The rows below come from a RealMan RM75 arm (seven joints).
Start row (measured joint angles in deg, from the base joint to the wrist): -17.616, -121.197, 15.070, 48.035, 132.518, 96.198, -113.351
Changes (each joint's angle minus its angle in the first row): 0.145, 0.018, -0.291, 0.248, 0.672, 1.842, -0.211; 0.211, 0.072, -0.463, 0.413, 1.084, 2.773, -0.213; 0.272, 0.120, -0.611, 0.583, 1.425, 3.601, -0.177; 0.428, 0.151, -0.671, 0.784, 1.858, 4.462, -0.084; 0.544, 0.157, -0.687, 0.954, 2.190, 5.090, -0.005; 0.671, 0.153, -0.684, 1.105, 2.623, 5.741, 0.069; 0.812, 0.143, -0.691, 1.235, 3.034, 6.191, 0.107; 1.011, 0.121, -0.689, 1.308, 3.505, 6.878, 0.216; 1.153, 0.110, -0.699, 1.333, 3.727, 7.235, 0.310; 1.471, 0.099, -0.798, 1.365, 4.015, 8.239, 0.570; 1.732, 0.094, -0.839, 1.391, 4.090, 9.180, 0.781; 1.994, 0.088, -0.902, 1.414, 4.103, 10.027, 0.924; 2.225, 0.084, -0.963, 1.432, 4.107, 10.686, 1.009; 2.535, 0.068, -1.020, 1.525, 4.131, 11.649, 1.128; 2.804, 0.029, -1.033, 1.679, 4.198, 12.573, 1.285; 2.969, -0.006, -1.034, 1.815, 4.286, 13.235, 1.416; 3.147, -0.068, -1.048, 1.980, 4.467, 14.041, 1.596; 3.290, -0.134, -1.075, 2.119, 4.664, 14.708, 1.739; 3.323, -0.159, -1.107, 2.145, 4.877, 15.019, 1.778
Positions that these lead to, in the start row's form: -17.471, -121.179, 14.779, 48.283, 133.190, 98.040, -113.562; -17.405, -121.125, 14.607, 48.448, 133.602, 98.971, -113.564; -17.344, -121.077, 14.459, 48.618, 133.943, 99.799, -113.528; -17.188, -121.046, 14.399, 48.819, 134.376, 100.660, -113.435; -17.072, -121.040, 14.383, 48.989, 134.708, 101.288, -113.356; -16.945, -121.044, 14.386, 49.140, 135.141, 101.939, -113.282; -16.804, -121.054, 14.379, 49.270, 135.552, 102.389, -113.244; -16.605, -121.076, 14.381, 49.343, 136.023, 103.076, -113.135; -16.463, -121.087, 14.371, 49.368, 136.245, 103.433, -113.041; -16.145, -121.098, 14.272, 49.400, 136.533, 104.437, -112.781; -15.884, -121.103, 14.231, 49.426, 136.608, 105.378, -112.570; -15.622, -121.109, 14.168, 49.449, 136.621, 106.225, -112.427; -15.391, -121.113, 14.107, 49.467, 136.625, 106.884, -112.342; -15.081, -121.129, 14.050, 49.560, 136.649, 107.847, -112.223; -14.812, -121.168, 14.037, 49.714, 136.716, 108.771, -112.066; -14.647, -121.203, 14.036, 49.850, 136.804, 109.433, -111.935; -14.469, -121.265, 14.022, 50.015, 136.985, 110.239, -111.755; -14.326, -121.331, 13.995, 50.154, 137.182, 110.906, -111.612; -14.293, -121.356, 13.963, 50.180, 137.395, 111.217, -111.573
